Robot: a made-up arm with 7 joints. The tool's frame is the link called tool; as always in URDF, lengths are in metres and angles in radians. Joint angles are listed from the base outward.
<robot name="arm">
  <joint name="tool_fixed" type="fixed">
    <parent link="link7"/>
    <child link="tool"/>
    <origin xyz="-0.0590 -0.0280 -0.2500" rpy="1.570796 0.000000 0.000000"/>
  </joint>
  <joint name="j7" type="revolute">
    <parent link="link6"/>
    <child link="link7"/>
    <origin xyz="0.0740 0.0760 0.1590" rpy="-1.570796 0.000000 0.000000"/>
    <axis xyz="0 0 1"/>
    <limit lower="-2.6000" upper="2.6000"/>
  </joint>
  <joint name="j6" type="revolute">
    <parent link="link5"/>
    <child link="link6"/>
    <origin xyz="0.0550 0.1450 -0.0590" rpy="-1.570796 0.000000 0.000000"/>
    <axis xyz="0 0 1"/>
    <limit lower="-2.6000" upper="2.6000"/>
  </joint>
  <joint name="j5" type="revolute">
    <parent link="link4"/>
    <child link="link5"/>
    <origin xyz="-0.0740 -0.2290 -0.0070" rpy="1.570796 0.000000 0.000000"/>
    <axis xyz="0 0 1"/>
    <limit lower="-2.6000" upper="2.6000"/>
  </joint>
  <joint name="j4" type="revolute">
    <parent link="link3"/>
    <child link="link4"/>
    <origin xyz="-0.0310 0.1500 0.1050" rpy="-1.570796 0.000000 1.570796"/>
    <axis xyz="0 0 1"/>
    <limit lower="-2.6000" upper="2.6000"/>
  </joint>
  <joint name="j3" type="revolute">
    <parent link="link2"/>
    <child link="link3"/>
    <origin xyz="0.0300 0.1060 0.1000" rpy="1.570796 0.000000 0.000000"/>
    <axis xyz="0 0 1"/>
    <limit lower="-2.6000" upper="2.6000"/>
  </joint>
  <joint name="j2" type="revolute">
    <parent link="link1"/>
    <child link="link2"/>
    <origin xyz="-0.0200 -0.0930 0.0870" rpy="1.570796 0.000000 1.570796"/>
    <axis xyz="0 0 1"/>
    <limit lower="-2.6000" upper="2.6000"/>
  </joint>
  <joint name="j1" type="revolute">
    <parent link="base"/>
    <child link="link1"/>
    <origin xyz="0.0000 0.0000 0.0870" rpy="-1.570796 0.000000 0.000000"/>
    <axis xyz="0 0 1"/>
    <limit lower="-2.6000" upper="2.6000"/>
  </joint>
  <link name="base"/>
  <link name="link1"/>
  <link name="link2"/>
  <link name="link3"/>
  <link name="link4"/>
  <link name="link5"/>
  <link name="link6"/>
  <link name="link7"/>
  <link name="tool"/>
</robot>
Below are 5 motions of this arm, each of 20 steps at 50 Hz.
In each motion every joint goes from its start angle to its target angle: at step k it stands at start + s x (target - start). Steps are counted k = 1, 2, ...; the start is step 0. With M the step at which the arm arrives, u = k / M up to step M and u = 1 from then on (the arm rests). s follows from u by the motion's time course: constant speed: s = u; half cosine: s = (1 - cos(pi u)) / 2; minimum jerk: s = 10 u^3 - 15 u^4 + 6 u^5.
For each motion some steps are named. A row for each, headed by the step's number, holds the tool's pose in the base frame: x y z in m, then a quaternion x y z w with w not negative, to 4 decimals.
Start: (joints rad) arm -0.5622 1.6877 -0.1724 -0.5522 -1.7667 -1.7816 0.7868
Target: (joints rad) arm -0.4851 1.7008 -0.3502 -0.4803 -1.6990 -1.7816 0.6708
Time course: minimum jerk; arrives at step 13
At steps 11, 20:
11: 0.4704 0.1736 0.1157 -0.2730 0.8499 -0.0086 0.4506
20: 0.4706 0.1749 0.1157 -0.2744 0.8487 -0.0081 0.4521

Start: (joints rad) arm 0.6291 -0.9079 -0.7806 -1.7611 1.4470 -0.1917 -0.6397
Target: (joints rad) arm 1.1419 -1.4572 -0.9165 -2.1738 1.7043 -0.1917 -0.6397
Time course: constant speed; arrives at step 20
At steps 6, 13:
6: -0.1315 0.3592 -0.1689 -0.7856 -0.4144 0.4469 0.1069
13: -0.2354 0.2262 -0.2183 0.7010 0.4147 -0.5798 0.0222

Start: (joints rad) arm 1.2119 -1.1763 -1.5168 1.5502 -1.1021 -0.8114 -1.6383
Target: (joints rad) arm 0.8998 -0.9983 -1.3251 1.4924 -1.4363 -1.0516 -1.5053
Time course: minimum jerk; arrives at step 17
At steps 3, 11, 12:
3: -0.0984 -0.3226 -0.2463 0.0255 0.7988 0.3778 0.4675
11: -0.0337 -0.2371 -0.3109 -0.0218 0.7142 0.5390 0.4461
12: -0.0244 -0.2266 -0.3162 -0.0313 0.7021 0.5565 0.4431

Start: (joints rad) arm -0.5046 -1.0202 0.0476 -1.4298 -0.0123 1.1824 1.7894
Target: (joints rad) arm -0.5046 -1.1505 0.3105 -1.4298 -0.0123 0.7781 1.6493
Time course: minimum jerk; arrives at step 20
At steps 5, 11, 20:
5: -0.1383 0.2804 0.5244 -0.1023 0.4315 -0.4800 0.7569
11: -0.2132 0.2928 0.4700 -0.0769 0.3039 -0.4962 0.8096
20: -0.2679 0.2935 0.4153 -0.0555 0.1961 -0.4964 0.8439

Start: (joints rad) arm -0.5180 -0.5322 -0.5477 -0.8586 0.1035 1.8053 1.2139
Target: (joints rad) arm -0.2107 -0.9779 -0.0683 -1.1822 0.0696 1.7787 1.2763
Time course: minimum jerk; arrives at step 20
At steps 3, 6, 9, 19, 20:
3: 0.2103 0.1214 0.6056 -0.3884 0.6092 0.1177 0.6813
6: 0.2044 0.1484 0.6029 -0.4020 0.6116 0.0743 0.6774
9: 0.1940 0.1996 0.5911 -0.4297 0.6085 0.0019 0.6671
19: 0.1617 0.3236 0.5263 -0.5127 0.5641 -0.1367 0.6327
20: 0.1617 0.3238 0.5261 -0.5128 0.5639 -0.1370 0.6326

